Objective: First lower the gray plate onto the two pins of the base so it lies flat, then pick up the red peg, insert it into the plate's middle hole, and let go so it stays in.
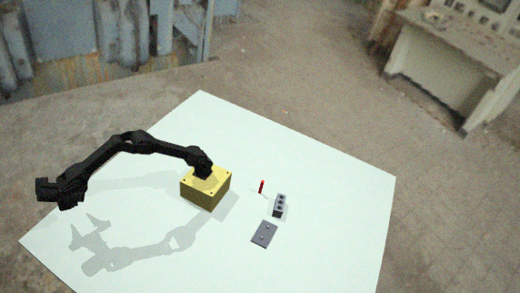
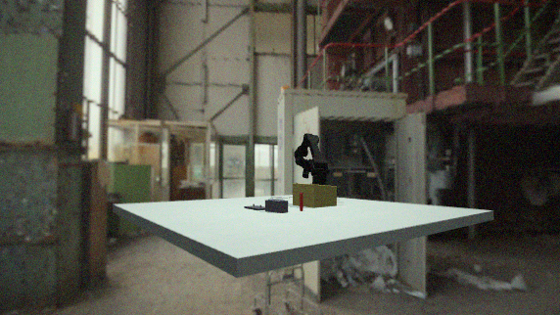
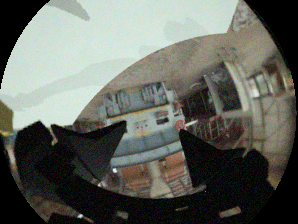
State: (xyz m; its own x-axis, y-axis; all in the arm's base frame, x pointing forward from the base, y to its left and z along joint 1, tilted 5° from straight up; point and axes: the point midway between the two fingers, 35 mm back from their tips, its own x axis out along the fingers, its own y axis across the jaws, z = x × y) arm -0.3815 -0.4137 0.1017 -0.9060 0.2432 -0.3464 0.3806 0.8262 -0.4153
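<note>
Now: the gray plate 760 mm ahead of my gripper tip, 490 mm to the left of it and 120 mm below it. Also, from my gripper tip: gray base 760 mm ahead, 340 mm to the left, 150 mm below; then red peg 650 mm ahead, 530 mm to the left, 120 mm below.
</note>
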